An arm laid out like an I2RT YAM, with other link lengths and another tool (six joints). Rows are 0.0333 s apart.
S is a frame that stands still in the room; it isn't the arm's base.
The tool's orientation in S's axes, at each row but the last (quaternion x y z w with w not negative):
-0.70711 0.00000 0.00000 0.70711
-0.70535 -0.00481 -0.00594 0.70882
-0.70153 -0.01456 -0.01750 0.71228
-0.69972 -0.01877 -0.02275 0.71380
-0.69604 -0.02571 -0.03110 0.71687
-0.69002 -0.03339 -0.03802 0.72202
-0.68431 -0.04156 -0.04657 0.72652
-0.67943 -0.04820 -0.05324 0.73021
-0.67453 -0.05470 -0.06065 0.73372
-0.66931 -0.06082 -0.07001 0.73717
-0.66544 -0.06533 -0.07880 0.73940
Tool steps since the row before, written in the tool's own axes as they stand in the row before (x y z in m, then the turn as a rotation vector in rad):
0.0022 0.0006 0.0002 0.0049 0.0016 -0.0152
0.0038 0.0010 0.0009 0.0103 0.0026 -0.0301
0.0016 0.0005 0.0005 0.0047 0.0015 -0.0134
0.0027 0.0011 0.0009 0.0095 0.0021 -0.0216
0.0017 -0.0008 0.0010 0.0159 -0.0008 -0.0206
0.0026 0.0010 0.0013 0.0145 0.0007 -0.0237
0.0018 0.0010 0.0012 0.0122 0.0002 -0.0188
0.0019 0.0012 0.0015 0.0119 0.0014 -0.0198
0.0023 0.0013 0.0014 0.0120 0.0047 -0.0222
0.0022 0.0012 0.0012 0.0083 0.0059 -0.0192
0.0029 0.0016 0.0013 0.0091 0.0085 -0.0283
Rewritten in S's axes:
0.0022 0.0002 -0.0006 0.0049 -0.0152 -0.0016
0.0038 0.0009 -0.0009 0.0103 -0.0301 -0.0026
0.0016 0.0005 -0.0004 0.0047 -0.0134 -0.0015
0.0028 0.0009 -0.0009 0.0095 -0.0216 -0.0020
0.0016 0.0010 0.0010 0.0157 -0.0208 0.0015
0.0027 0.0013 -0.0007 0.0144 -0.0238 -0.0003
0.0019 0.0012 -0.0007 0.0121 -0.0189 0.0002
0.0021 0.0016 -0.0008 0.0119 -0.0198 -0.0011
0.0025 0.0015 -0.0008 0.0126 -0.0219 -0.0045
0.0024 0.0013 -0.0007 0.0092 -0.0187 -0.0061
0.0032 0.0014 -0.0008 0.0104 -0.0275 -0.0094

